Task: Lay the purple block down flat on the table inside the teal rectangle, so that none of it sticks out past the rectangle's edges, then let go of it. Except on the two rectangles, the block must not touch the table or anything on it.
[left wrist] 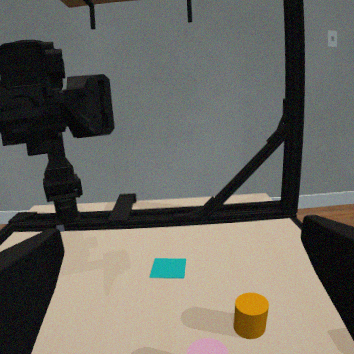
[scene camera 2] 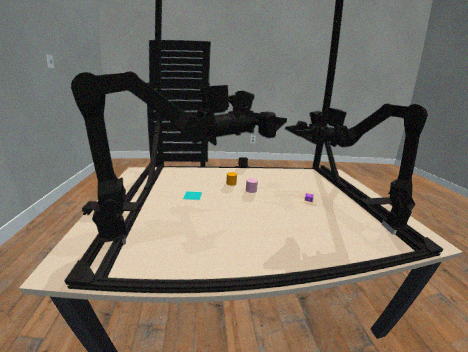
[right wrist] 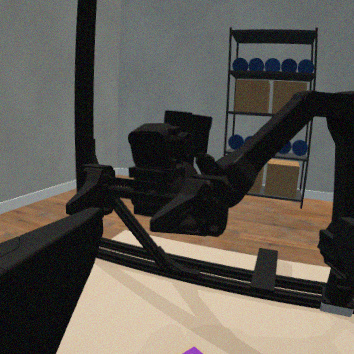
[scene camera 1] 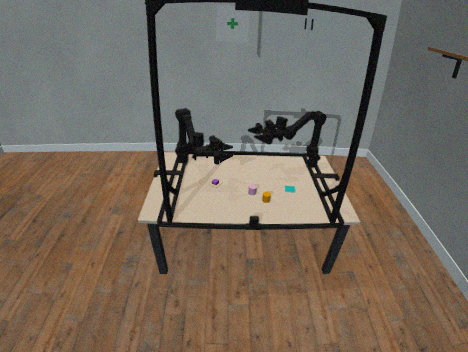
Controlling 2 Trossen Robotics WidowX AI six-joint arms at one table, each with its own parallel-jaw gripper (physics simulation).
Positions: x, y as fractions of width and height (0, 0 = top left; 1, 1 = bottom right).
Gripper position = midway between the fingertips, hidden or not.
The left gripper (scene camera 2: 0.62, 0.37) is open and holds nothing. The right gripper (scene camera 2: 0.59, 0.33) is open, with nothing in its grasp. An orange cylinder (left wrist: 0.71, 0.88) rests on the table.
The left gripper also shows in the left wrist view (left wrist: 0.52, 0.67) and in the right wrist view (right wrist: 0.30, 0.61). The right gripper is seen too in the right wrist view (right wrist: 0.63, 0.64). The right wrist view misses the orange cylinder: it is out of frame.
